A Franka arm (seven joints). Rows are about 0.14 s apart.
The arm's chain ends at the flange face. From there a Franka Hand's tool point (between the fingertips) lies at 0.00 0.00 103.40 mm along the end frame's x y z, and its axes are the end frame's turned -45 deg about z.
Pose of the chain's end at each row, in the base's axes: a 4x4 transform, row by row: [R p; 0 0 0 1], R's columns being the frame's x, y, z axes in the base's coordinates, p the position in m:
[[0.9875 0.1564 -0.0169 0.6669], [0.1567 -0.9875 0.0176 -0.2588], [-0.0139 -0.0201 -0.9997 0.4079], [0 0 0 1]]
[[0.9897 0.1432 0.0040 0.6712], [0.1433 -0.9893 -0.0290 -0.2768], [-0.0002 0.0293 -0.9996 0.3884], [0 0 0 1]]
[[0.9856 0.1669 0.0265 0.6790], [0.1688 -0.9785 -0.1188 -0.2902], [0.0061 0.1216 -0.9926 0.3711], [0 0 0 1]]
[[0.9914 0.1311 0.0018 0.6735], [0.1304 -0.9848 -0.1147 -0.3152], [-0.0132 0.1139 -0.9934 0.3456], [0 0 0 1]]
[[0.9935 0.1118 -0.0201 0.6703], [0.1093 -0.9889 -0.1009 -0.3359], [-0.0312 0.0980 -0.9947 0.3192], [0 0 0 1]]
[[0.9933 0.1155 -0.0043 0.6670], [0.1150 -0.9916 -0.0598 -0.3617], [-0.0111 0.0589 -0.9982 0.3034], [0 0 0 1]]
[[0.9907 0.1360 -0.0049 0.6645], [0.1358 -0.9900 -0.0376 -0.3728], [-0.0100 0.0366 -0.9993 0.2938], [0 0 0 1]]
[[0.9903 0.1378 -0.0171 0.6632], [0.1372 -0.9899 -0.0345 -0.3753], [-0.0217 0.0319 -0.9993 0.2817], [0 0 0 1]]
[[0.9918 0.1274 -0.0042 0.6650], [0.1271 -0.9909 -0.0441 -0.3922], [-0.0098 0.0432 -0.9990 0.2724], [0 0 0 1]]
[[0.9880 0.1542 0.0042 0.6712], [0.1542 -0.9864 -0.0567 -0.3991], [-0.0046 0.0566 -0.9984 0.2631], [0 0 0 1]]
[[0.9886 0.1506 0.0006 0.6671], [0.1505 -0.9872 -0.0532 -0.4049], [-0.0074 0.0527 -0.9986 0.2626], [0 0 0 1]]
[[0.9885 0.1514 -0.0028 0.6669], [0.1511 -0.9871 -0.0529 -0.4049], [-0.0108 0.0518 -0.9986 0.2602], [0 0 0 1]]
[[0.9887 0.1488 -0.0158 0.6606], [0.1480 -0.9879 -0.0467 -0.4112], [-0.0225 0.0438 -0.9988 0.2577], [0 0 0 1]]
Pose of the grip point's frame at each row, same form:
[[0.5877 0.8089 -0.0169 0.6652], [0.8091 -0.5875 0.0176 -0.2570], [0.0044 -0.0240 -0.9997 0.3045], [0 0 0 1]]
[[0.5986 0.8011 0.0040 0.6716], [0.8009 -0.5982 -0.0290 -0.2798], [-0.0209 0.0206 -0.9996 0.2850], [0 0 0 1]]
[[0.5789 0.8149 0.0265 0.6817], [0.8113 -0.5725 -0.1188 -0.3025], [-0.0817 0.0903 -0.9926 0.2685], [0 0 0 1]]
[[0.6083 0.7937 0.0018 0.6737], [0.7886 -0.6042 -0.1147 -0.3271], [-0.0899 0.0712 -0.9934 0.2429], [0 0 0 1]]
[[0.6235 0.7816 -0.0201 0.6682], [0.7765 -0.6220 -0.1009 -0.3463], [-0.0914 0.0472 -0.9947 0.2163], [0 0 0 1]]
[[0.6207 0.7840 -0.0043 0.6666], [0.7825 -0.6198 -0.0598 -0.3679], [-0.0495 0.0338 -0.9982 0.2002], [0 0 0 1]]
[[0.6044 0.7967 -0.0049 0.6640], [0.7961 -0.6040 -0.0376 -0.3767], [-0.0330 0.0188 -0.9993 0.1905], [0 0 0 1]]
[[0.6028 0.7977 -0.0171 0.6614], [0.7970 -0.6029 -0.0345 -0.3789], [-0.0379 0.0072 -0.9993 0.1784], [0 0 0 1]]
[[0.6112 0.7914 -0.0042 0.6646], [0.7905 -0.6108 -0.0441 -0.3968], [-0.0375 0.0236 -0.9990 0.1691], [0 0 0 1]]
[[0.5896 0.8077 0.0042 0.6716], [0.8065 -0.5885 -0.0567 -0.4050], [-0.0433 0.0368 -0.9984 0.1599], [0 0 0 1]]
[[0.5926 0.8055 0.0006 0.6672], [0.8045 -0.5916 -0.0532 -0.4104], [-0.0425 0.0320 -0.9986 0.1593], [0 0 0 1]]
[[0.5919 0.8060 -0.0028 0.6666], [0.8048 -0.5911 -0.0529 -0.4104], [-0.0443 0.0290 -0.9986 0.1569], [0 0 0 1]]
[[0.5939 0.8043 -0.0158 0.6590], [0.8032 -0.5939 -0.0467 -0.4160], [-0.0469 0.0151 -0.9988 0.1544], [0 0 0 1]]

